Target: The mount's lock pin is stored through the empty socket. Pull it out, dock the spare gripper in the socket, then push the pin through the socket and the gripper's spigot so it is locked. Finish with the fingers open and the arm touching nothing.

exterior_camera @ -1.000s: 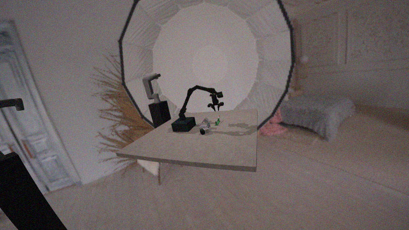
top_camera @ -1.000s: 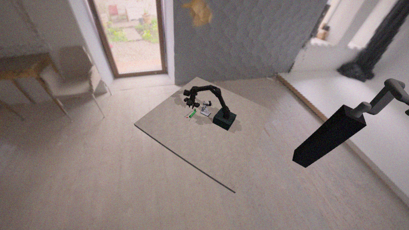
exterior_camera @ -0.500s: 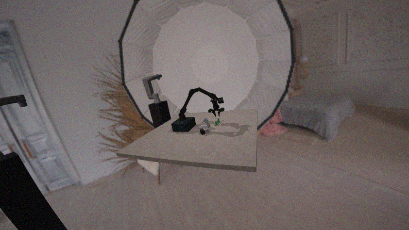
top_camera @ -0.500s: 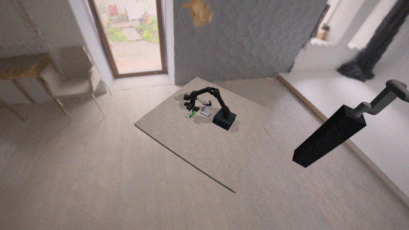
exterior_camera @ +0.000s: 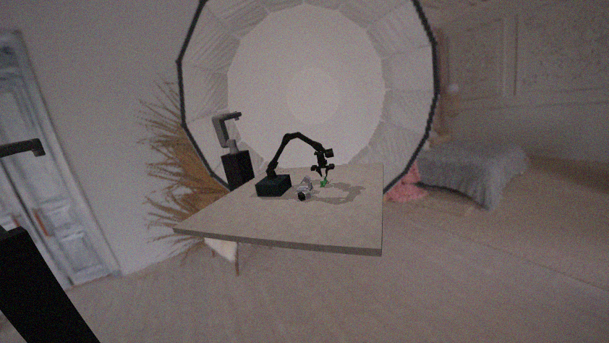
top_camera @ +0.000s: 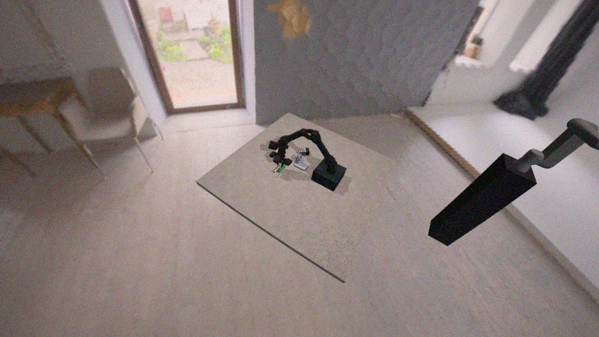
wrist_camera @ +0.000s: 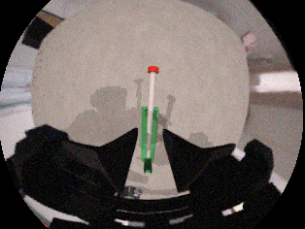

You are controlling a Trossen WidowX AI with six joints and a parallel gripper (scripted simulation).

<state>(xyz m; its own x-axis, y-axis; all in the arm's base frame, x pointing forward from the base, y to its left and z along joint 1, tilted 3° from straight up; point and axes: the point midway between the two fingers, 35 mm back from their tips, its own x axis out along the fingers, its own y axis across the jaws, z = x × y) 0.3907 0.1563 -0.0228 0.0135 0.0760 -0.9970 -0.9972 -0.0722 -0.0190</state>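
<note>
Now: gripper tip 4 cm to the left of the green strip and 2 cm above it. Round my gripper tip: spare gripper 4 cm behind, 30 cm to the right, 3 cm below; then grey mount 10 cm behind, 15 cm to the right, 1 cm above.
</note>
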